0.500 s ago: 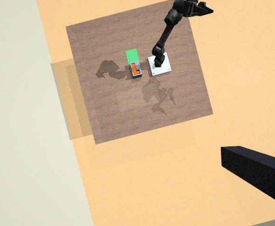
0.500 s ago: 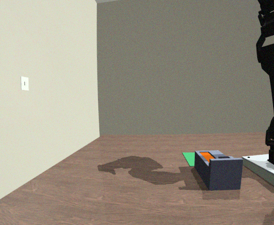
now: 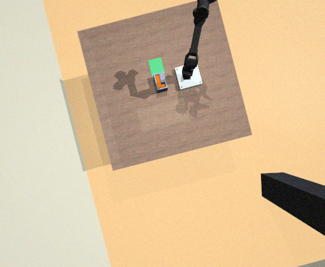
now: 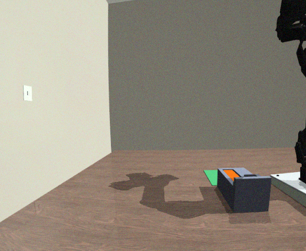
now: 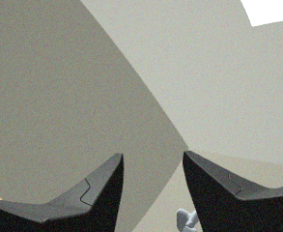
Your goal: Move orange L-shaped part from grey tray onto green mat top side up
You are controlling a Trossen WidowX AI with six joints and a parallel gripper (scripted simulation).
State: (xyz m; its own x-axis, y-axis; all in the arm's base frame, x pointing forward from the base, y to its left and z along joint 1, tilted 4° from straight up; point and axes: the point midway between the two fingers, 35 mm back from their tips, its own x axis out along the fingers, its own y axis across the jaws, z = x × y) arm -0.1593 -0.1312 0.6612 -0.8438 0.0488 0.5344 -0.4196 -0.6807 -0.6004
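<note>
The orange L-shaped part is 38 cm ahead of my gripper tip, 21 cm to the left of it and 67 cm below it. From my gripper tip the other things lie so: green mat (41 cm ahead, 5 cm to the left, 73 cm below).
</note>
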